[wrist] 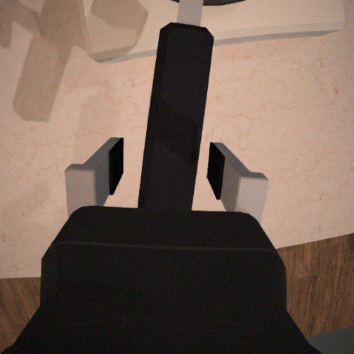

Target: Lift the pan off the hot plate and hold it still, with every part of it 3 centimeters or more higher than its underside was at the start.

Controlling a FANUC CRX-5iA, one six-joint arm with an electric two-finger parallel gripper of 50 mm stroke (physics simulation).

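The pan's black handle [177, 95] runs from the top middle of the wrist view down to the gripper body, leaning slightly. Its grey metal neck [190, 12] joins it at the top; the pan's body is cut off by the upper edge. The hot plate [270, 22] is a cream-white block at the top, with part of a dark disc [215, 2] on it. My gripper [165, 157] is open, with one finger on each side of the handle and a gap to it on both sides. The handle's near end is hidden behind the gripper body.
The pale, veined table top [280, 100] lies under the handle. Its curved edge crosses the lower part of the view, with brown wooden floor [320, 280] beyond it. Shadows fall on the table and the hot plate at the upper left.
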